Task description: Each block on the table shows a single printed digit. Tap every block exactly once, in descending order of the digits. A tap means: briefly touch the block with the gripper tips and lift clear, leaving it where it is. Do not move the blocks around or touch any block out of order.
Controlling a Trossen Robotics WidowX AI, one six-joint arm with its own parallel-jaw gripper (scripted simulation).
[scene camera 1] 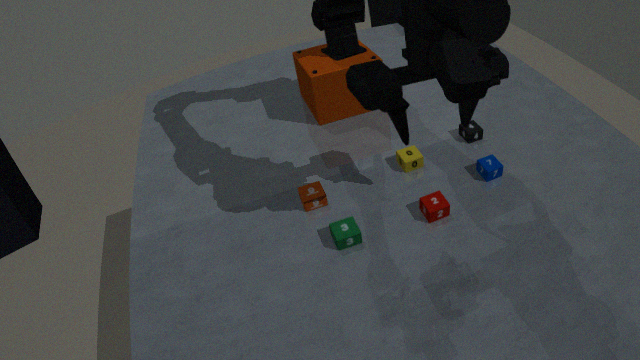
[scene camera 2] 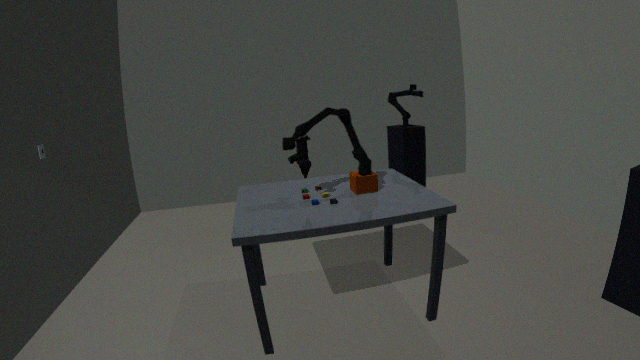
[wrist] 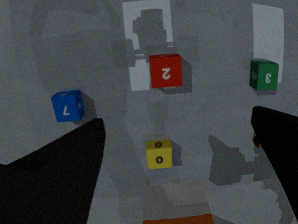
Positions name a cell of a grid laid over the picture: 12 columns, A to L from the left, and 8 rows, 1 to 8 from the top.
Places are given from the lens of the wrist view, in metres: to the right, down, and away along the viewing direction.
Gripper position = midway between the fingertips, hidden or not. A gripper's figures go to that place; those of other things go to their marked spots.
my gripper (wrist: H5): 0.02, 0.01, 0.10
yellow block (wrist: G6): 0.01, 0.05, 0.23
